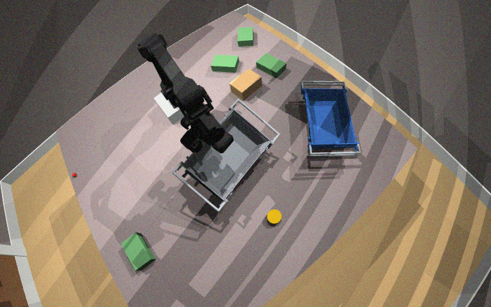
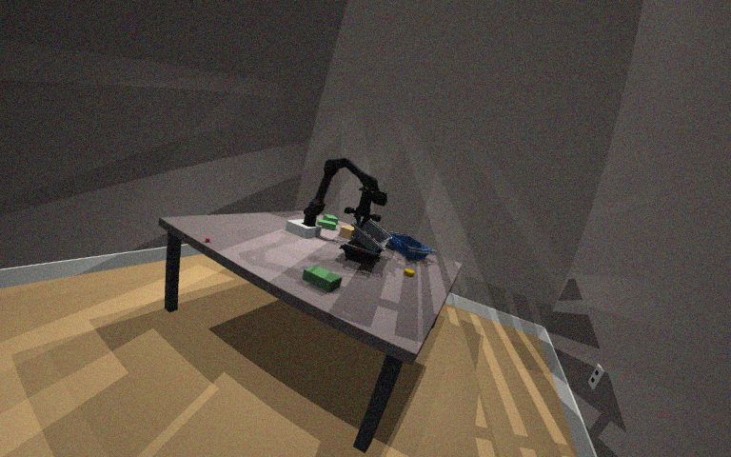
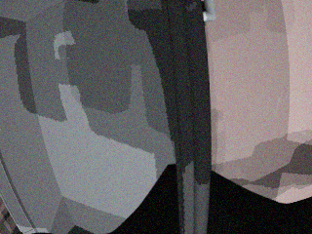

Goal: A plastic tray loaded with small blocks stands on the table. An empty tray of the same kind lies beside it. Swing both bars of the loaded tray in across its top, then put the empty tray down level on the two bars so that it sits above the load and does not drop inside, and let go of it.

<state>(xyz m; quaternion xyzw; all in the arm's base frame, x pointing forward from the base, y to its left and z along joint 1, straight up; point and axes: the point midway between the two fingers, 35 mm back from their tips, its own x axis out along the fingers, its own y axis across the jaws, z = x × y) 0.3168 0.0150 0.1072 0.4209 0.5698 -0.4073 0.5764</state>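
My gripper tip is now 7 cm short of the grey tray and 2 cm to the right of it. Round my gripper tip: yellow disc (31 cm ahead, 4 cm to the left, 12 cm below); then orange block (22 cm behind, 28 cm to the left, 10 cm below).
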